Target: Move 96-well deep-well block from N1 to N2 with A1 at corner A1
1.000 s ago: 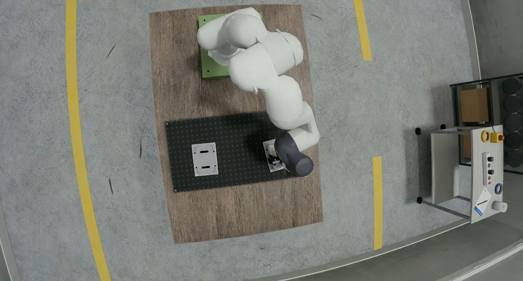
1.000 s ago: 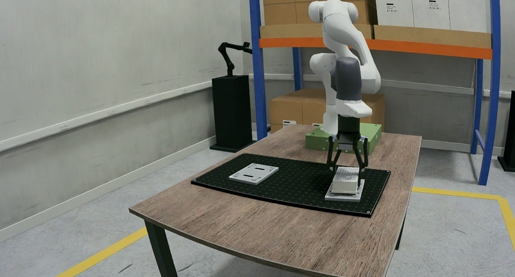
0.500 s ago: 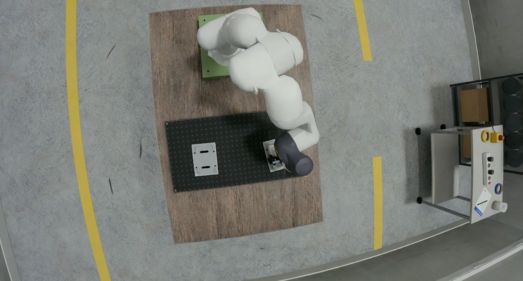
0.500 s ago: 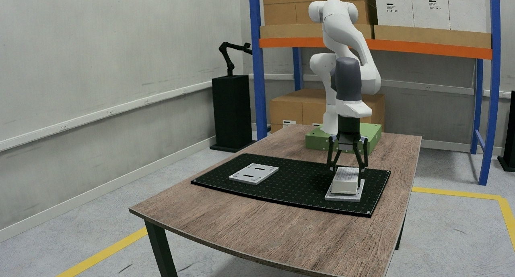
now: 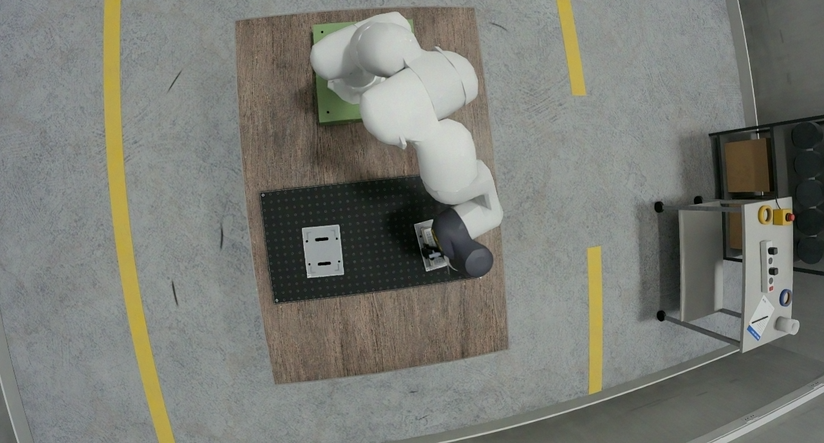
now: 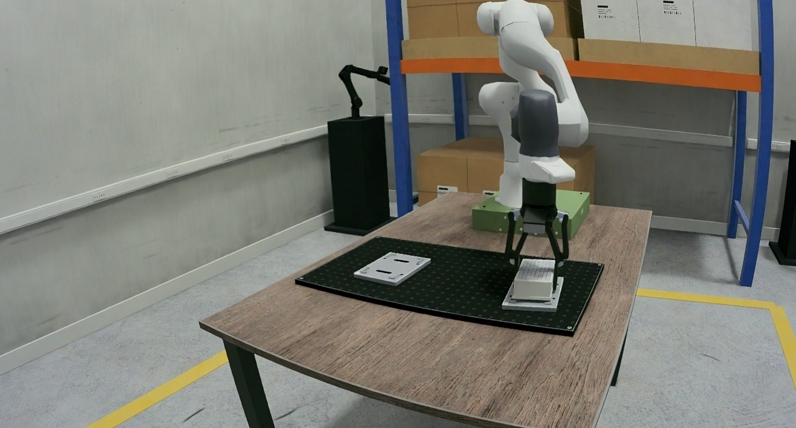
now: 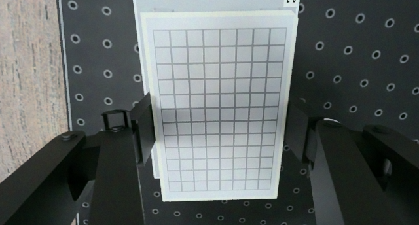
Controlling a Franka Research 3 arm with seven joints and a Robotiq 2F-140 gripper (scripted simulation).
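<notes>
Right now my hand is 1 cm above the white deep-well block. The rest, counted from my hand: nest N1: 2 cm behind, 38 cm to the right, 4 cm below; then nest N2: 4 cm below.
</notes>
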